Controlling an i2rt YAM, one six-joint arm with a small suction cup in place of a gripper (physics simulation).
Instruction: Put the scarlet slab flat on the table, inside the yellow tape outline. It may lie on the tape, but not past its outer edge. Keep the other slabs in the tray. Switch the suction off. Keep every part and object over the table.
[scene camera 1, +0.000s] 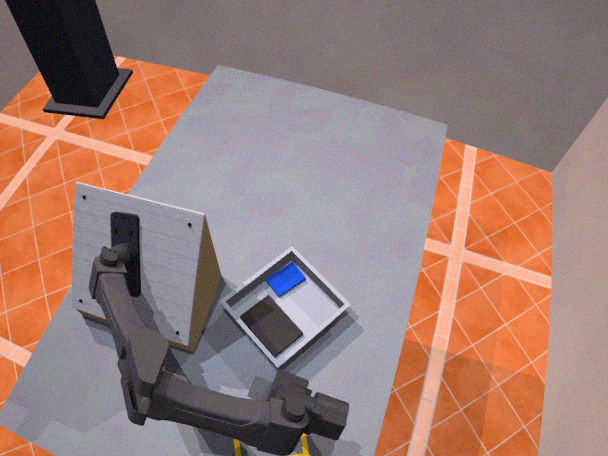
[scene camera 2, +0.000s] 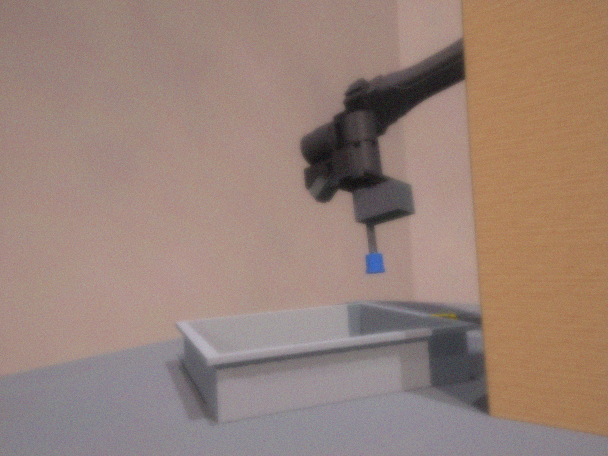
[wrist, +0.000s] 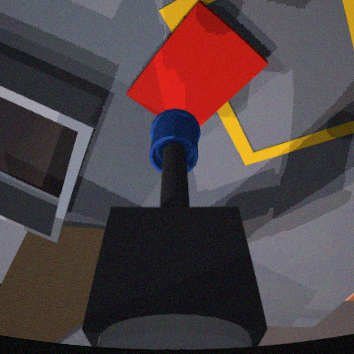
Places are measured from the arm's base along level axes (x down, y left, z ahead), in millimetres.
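Pixels of known places: hand at its tool point: (scene camera 2: 375, 272) (wrist: 174, 131); arm's base at its link origin: (scene camera 1: 126, 254).
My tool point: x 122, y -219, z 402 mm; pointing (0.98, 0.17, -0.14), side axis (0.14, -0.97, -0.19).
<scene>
Ahead of a thing's pixels: the offset from my tool point to its top centre. Level surfaces: height alone.
The scarlet slab @(dy -4, dx +75, dz -2 mm) (wrist: 200, 65) appears flat on or very near the table, below and clear of my suction cup. It crosses the left side of the yellow tape outline (scene camera 1: 237, 445) (scene camera 2: 445, 315) (wrist: 234, 130) in the wrist view, with a large part past the tape's outer edge. My suction cup (scene camera 2: 375, 263) (wrist: 175, 130) is open and empty, hanging above the table. The tray @(dy +240, dx +35, dz -29 mm) (scene camera 1: 325, 326) (scene camera 2: 310, 375) (wrist: 71, 180) holds a blue slab @(dy +325, dx +72, dz -44 mm) (scene camera 1: 286, 278) and a dark brown slab @(dy +190, dx +71, dz -55 mm) (scene camera 1: 272, 325) (wrist: 30, 145). The arm hides the scarlet slab in scene camera 1.
The arm's slanted white mounting board (scene camera 1: 167, 260) stands left of the tray; its wooden side (scene camera 2: 540, 225) fills the right of scene camera 2. A black post (scene camera 1: 75, 50) stands on the floor beyond the table @(dx +85 mm) (scene camera 1: 320, 165). The table's right edge runs beside the tray and the arm's wrist.
</scene>
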